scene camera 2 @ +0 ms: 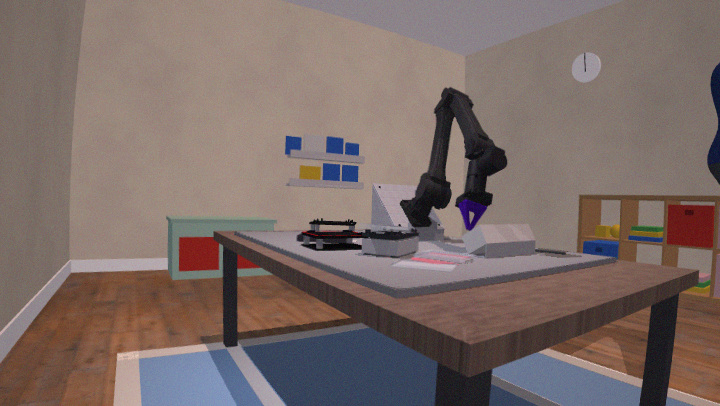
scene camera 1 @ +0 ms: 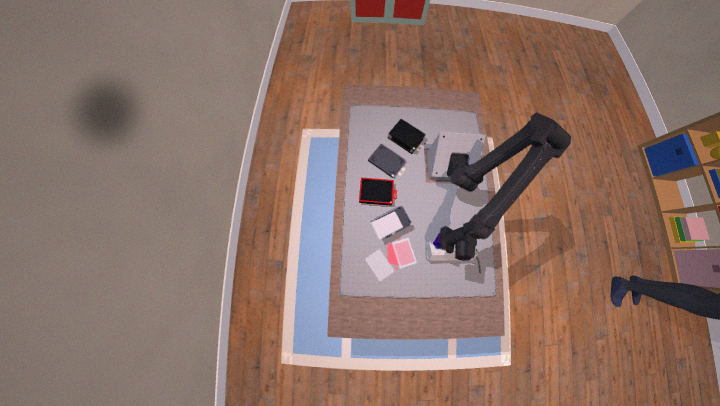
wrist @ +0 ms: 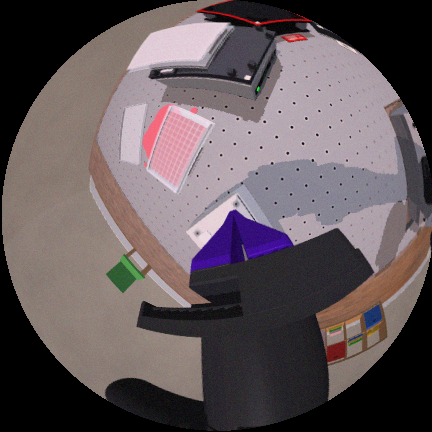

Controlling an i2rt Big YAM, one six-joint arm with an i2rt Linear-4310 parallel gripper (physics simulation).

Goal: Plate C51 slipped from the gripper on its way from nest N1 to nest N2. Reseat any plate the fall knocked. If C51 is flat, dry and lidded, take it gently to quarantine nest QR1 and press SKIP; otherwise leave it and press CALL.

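Frame: origin at the arm's base, x ahead, y left, z up, level; centimetres.
Seen in the pictures: gripper, fingertip midpoint: (scene camera 2: 469, 230) (scene camera 1: 433, 244) (wrist: 233, 214); arm's base at its link origin: (scene camera 2: 414, 214) (scene camera 1: 457, 164).
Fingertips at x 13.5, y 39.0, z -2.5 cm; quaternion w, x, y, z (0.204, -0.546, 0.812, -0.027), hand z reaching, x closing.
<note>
Pixels of each thing's top centre, then the offset from my fingertips to it.
- unlidded plate with a pink well grid, top centre: (wrist: 170, 148) (scene camera 2: 445, 253) (scene camera 1: 404, 252) dx +12.7, dy +4.0, dz -5.2 cm
- pink spill at its top centre: (wrist: 165, 140) (scene camera 2: 438, 260) (scene camera 1: 398, 254) dx +15.3, dy +4.6, dz -6.5 cm
- clear lid at its top centre: (scene camera 2: 424, 263) (wrist: 128, 133) (scene camera 1: 379, 265) dx +24.5, dy +10.0, dz -5.8 cm
- white-topped plate at its top centre: (scene camera 2: 385, 223) (scene camera 1: 387, 224) dx +21.8, dy -8.5, dz +1.5 cm
- pale sloped box at its top centre: (wrist: 251, 289) (scene camera 2: 500, 223) (scene camera 1: 455, 251) dx -9.4, dy +3.3, dz +1.8 cm
- red-rimmed black nest at its top centre: (scene camera 2: 335, 231) (scene camera 1: 376, 190) dx +26.5, dy -25.9, dz -2.0 cm
An unlidded plate with a pink well grid (scene camera 1: 403, 253) (wrist: 180, 150) lies on the mat, with a pink spill (scene camera 1: 391, 254) (wrist: 154, 131) along one side. A clear lid (scene camera 1: 379, 265) (wrist: 133, 134) lies beside it. A white-topped plate (scene camera 1: 387, 224) (wrist: 185, 45) sits off-centre on a dark-topped nest (scene camera 1: 404, 215) (scene camera 2: 390, 247) (wrist: 240, 50), overhanging one side. Plate and nest labels are not readable. My purple-fingered gripper (scene camera 1: 437, 241) (scene camera 2: 469, 228) (wrist: 233, 214) is shut and empty, over a pale sloped box (scene camera 2: 509, 241) (wrist: 207, 225). Its tips hide part of the box top, and no button labels are readable.
A red-rimmed black nest (scene camera 1: 361, 192) (wrist: 257, 23) stands beyond the plate's nest. Two further dark units (scene camera 1: 386, 160) (scene camera 1: 406, 134) stand beyond it. A white sloped panel (scene camera 1: 458, 143) (scene camera 2: 390, 201) stands by the arm base. A person's legs (scene camera 1: 675, 297) show beside the table.
</note>
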